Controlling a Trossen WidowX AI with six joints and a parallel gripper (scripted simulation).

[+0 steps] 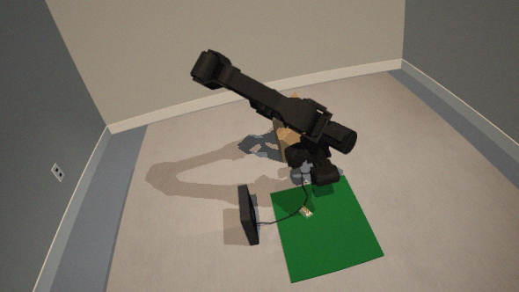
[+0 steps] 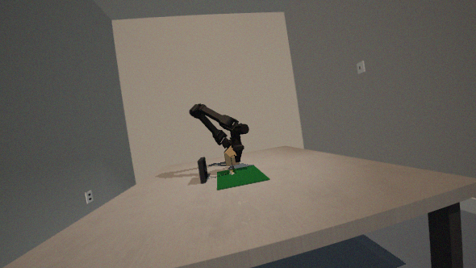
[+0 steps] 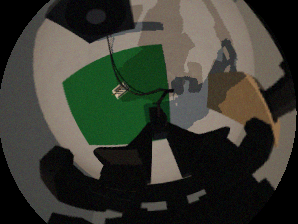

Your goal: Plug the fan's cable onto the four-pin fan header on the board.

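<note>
Right now the black plug is 1 cm to the right of my gripper tip and 1 cm above it. The rest, counted from my gripper tip: green board 11 cm ahead, 8 cm below, 2 cm to the right; black fan 21 cm to the right, 8 cm ahead; four-pin fan header 6 cm to the right, 6 cm below, 6 cm ahead.
</note>
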